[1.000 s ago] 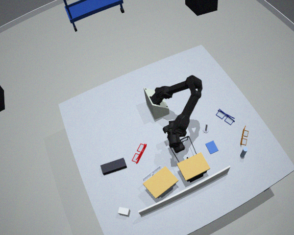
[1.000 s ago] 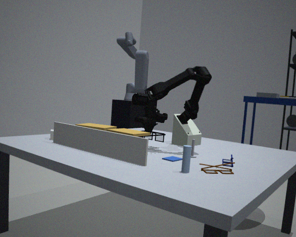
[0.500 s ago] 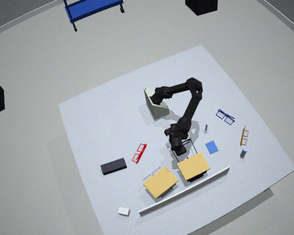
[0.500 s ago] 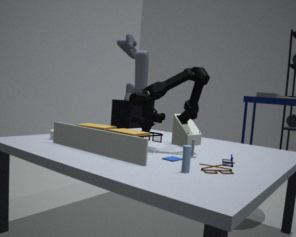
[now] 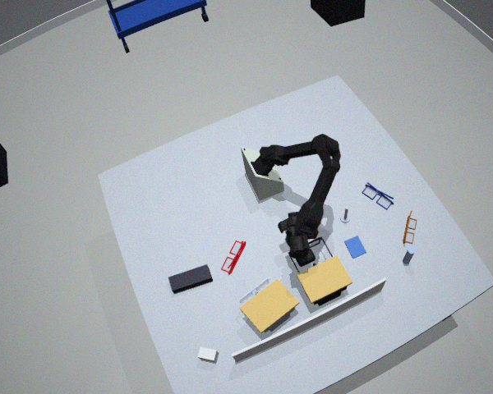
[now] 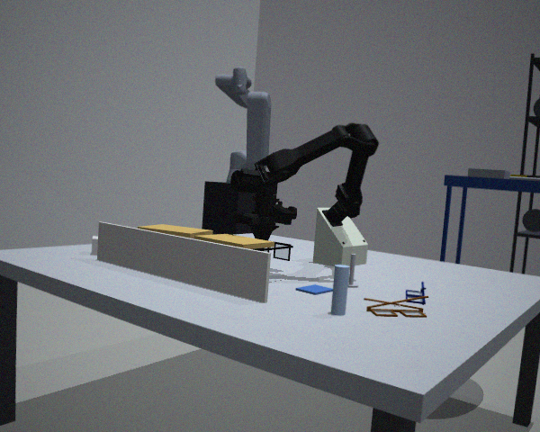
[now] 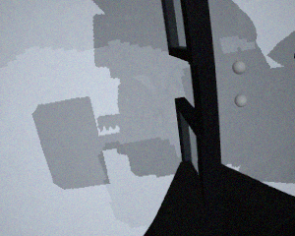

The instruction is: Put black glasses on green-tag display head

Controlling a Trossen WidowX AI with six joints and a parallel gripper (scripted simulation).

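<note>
Right now my gripper tip is 130 mm short of the dark display head, 30 mm to the right of it and 10 mm above it. Also, from my gripper tip: blue flat square: 60 mm ahead, 220 mm to the left, 60 mm below; grey peg: 70 mm behind, 250 mm to the left, 40 mm below; long white board: 270 mm ahead, 70 mm to the right, 10 mm below.
</note>
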